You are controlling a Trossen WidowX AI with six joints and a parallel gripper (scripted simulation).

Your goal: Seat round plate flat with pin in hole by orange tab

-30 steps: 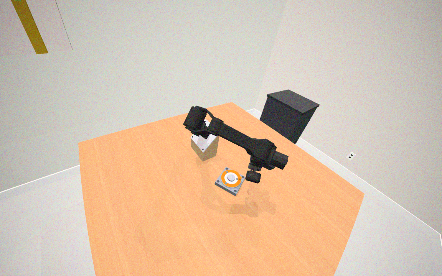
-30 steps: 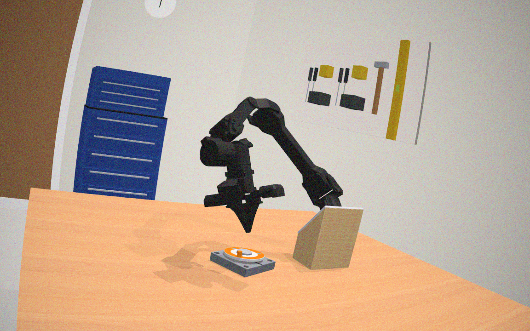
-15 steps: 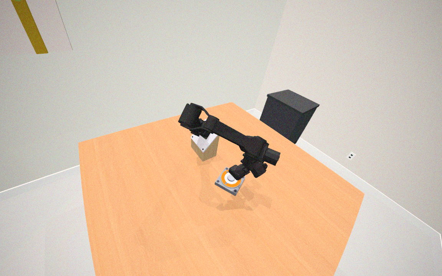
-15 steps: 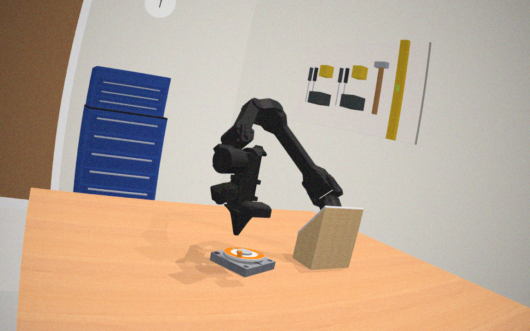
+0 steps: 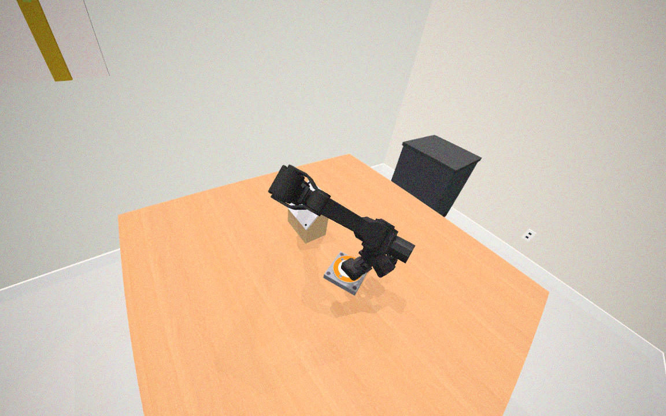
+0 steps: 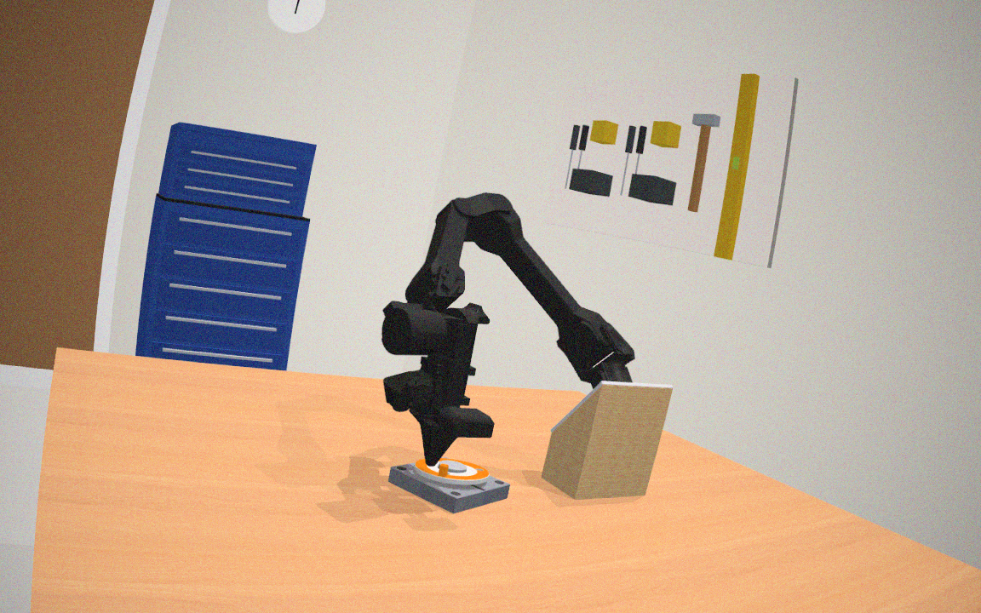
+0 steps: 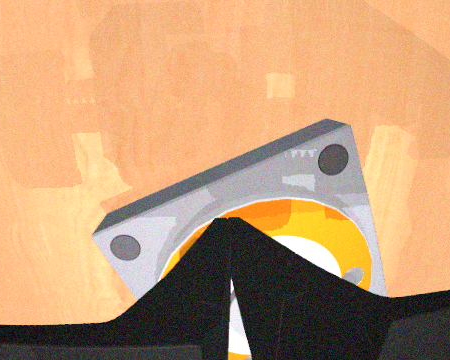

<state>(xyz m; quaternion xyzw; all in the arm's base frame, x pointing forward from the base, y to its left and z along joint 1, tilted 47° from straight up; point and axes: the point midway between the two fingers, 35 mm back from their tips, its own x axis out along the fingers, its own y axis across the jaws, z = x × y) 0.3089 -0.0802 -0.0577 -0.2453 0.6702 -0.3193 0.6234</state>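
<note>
My gripper tip is now 50 mm past the square grey base, 20 mm to the left of it and 20 mm above it.
</note>
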